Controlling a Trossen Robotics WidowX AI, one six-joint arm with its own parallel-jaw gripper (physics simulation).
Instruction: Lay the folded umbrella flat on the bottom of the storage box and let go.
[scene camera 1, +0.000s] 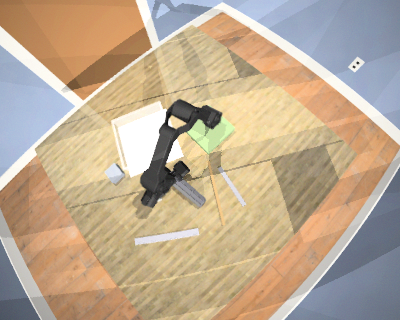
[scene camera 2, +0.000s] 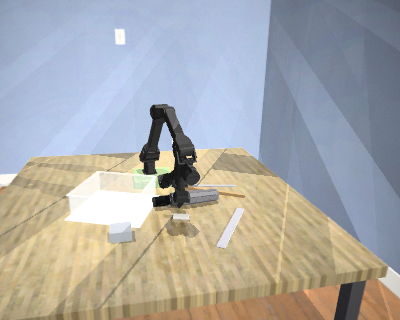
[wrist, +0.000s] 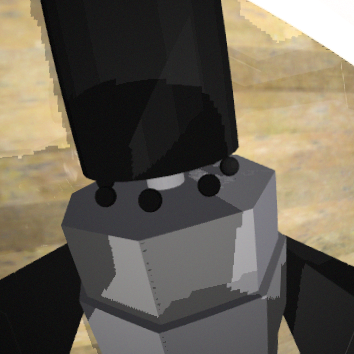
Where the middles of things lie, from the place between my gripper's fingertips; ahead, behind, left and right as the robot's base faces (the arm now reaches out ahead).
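Scene:
You'll find the storage box (scene camera 2: 112, 197) 240 mm to the right of my hand, 50 mm behind it and 40 mm above it.

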